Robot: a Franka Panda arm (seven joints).
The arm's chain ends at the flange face. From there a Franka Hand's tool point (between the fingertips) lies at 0.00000 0.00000 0.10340 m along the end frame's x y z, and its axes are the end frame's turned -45 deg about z.
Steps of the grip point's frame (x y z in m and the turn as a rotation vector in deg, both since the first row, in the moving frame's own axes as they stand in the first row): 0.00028, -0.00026, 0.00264, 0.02, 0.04, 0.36; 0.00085, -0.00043, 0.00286, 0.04, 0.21, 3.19; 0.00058, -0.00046, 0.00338, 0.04, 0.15, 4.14; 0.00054, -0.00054, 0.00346, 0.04, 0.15, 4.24; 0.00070, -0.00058, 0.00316, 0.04, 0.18, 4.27; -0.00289, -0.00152, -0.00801, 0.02, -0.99, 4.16; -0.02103, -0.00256, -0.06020, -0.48, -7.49, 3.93; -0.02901, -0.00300, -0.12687, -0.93, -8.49, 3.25; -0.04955, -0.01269, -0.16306, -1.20, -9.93, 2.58
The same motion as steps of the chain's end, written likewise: -0.00001, -0.00031, 0.00264, 0.04, 0.01, 0.36; 0.00007, -0.00059, 0.00286, 0.18, 0.12, 3.19; -0.00006, -0.00050, 0.00338, 0.13, 0.08, 4.14; -0.00015, -0.00053, 0.00346, 0.13, 0.08, 4.24; -0.00010, -0.00063, 0.00316, 0.16, 0.10, 4.27; -0.00179, -0.00022, -0.00799, -0.69, -0.71, 4.16; -0.00742, 0.00323, -0.05931, -5.64, -4.96, 3.93; -0.01269, 0.00669, -0.12572, -6.66, -5.35, 3.25; -0.03261, 0.01219, -0.16149, -7.87, -6.17, 2.58
